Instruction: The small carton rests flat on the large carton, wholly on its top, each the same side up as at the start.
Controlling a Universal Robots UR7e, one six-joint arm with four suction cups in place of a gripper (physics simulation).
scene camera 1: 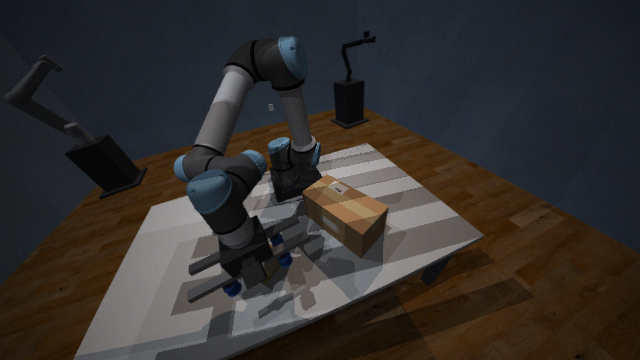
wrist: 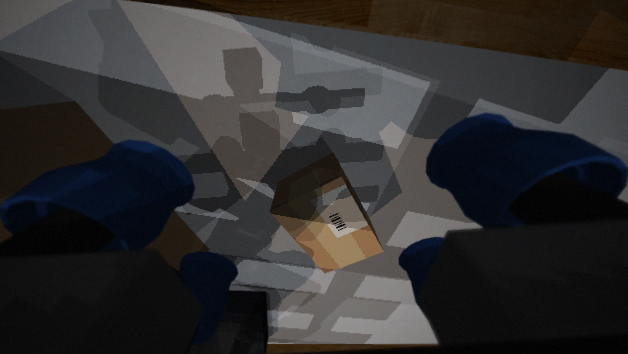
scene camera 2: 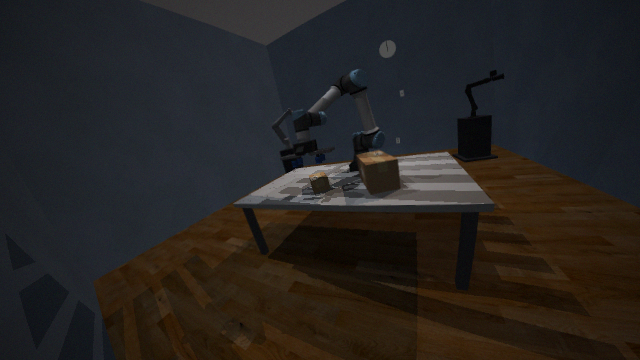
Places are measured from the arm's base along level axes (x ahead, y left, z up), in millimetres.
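Pixels of known places: hand at its tool point: (wrist: 313,224) (scene camera 2: 309,163); arm's base at its link origin: (scene camera 1: 286,177) (wrist: 232,336).
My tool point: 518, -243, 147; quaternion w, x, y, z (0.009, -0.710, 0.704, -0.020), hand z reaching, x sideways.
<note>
Ahead of a thing's pixels: the offset from my tool point to its middle, as dx, dy, dz. Level surfaces: height alone.
The small carton {-135, -22, -159} (scene camera 2: 319,183) (wrist: 345,235) stands on the table, with a barcode label on its upper face. In scene camera 1 it is mostly hidden behind the gripper. The large carton {-111, +347, -121} (scene camera 1: 345,212) (scene camera 2: 381,175) (wrist: 45,145) stands on the table to the right of the small carton in both scene views, with a label on its top; part of it shows at the left in the wrist view. My gripper (scene camera 1: 255,266) (scene camera 2: 308,161) (wrist: 312,216), with blue suction cups, is open and holds nothing. It hangs above the table near the small carton, with a gap between them.
The striped white table {dz -199} (scene camera 1: 425,205) (scene camera 2: 435,185) carries the arm's dark base (scene camera 1: 290,185) behind the large carton. The table's front edge and the wooden floor (scene camera 1: 500,300) (scene camera 2: 325,300) show. Two other arms stand on dark pedestals (scene camera 1: 349,100) (scene camera 1: 107,162) away from the table.
</note>
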